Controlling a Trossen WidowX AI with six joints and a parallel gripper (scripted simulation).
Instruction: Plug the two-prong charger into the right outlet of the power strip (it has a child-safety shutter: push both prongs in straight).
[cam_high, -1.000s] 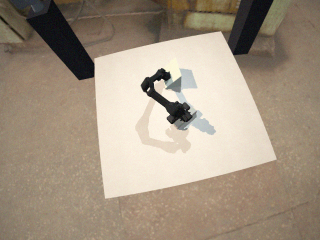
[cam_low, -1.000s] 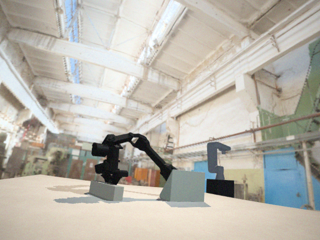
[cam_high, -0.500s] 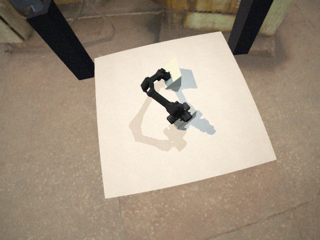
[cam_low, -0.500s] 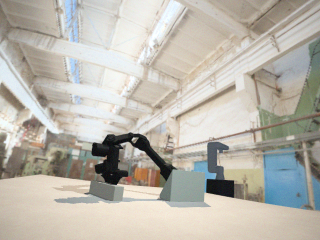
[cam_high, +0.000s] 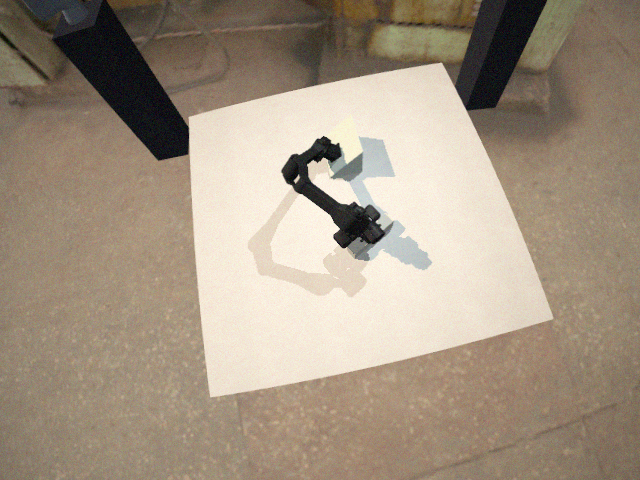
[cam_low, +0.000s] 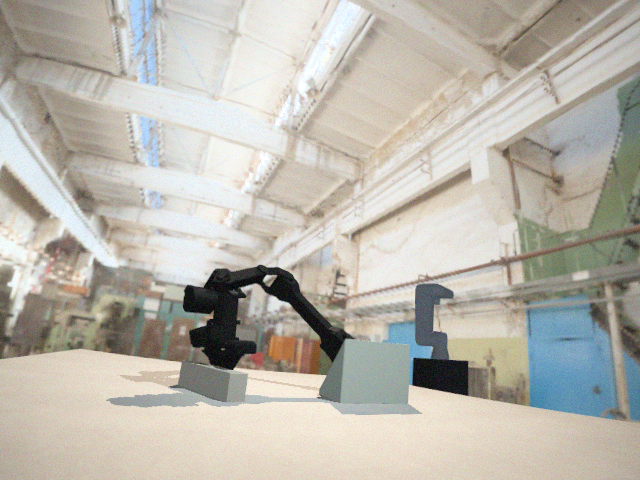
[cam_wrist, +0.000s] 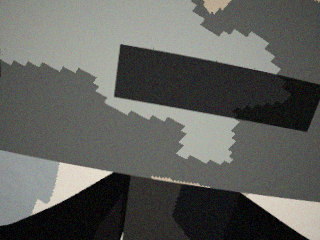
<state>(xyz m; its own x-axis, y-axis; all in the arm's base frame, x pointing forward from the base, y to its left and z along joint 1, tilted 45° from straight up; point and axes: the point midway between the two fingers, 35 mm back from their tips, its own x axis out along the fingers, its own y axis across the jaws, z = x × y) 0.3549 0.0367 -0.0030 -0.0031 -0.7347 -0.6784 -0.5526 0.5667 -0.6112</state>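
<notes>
Right now my gripper tip is 10 mm short of the black two-prong charger, 10 mm to the right of it and 10 mm below it.
</notes>
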